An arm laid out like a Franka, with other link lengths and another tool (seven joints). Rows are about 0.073 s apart.
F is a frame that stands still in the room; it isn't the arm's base.
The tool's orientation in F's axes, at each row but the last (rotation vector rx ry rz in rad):
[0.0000 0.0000 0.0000]
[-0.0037 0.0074 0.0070]
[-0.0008 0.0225 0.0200]
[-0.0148 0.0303 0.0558]
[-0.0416 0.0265 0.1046]
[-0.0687 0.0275 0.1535]
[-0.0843 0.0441 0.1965]
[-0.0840 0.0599 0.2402]
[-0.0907 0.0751 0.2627]
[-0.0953 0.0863 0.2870]
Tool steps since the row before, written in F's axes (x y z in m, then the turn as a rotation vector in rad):
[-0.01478 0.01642 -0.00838 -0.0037 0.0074 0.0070]
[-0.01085 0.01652 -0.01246 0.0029 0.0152 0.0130]
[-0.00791 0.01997 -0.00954 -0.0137 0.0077 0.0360]
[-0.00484 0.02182 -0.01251 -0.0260 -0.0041 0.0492]
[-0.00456 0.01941 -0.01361 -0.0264 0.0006 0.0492]
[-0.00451 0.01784 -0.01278 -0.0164 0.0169 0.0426]
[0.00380 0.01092 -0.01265 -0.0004 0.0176 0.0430]
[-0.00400 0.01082 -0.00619 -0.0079 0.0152 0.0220]
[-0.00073 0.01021 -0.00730 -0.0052 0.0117 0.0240]
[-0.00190 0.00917 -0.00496 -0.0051 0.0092 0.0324]
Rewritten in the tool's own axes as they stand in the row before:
[-0.01478 0.01642 -0.00838 -0.0037 0.0074 0.0070]
[-0.01064 0.01664 -0.01248 0.0029 0.0151 0.0131]
[-0.00729 0.02013 -0.00970 -0.0144 0.0080 0.0357]
[-0.00323 0.02223 -0.01231 -0.0277 -0.0033 0.0483]
[-0.00213 0.02031 -0.01287 -0.0276 0.0014 0.0485]
[-0.00133 0.01913 -0.01159 -0.0150 0.0164 0.0433]
[0.00649 0.01093 -0.01150 0.0008 0.0139 0.0443]
[-0.00091 0.01190 -0.00538 -0.0056 0.0149 0.0229]
[0.00253 0.01059 -0.00628 -0.0041 0.0107 0.0247]
[0.00122 0.00970 -0.00408 -0.0055 0.0076 0.0327]

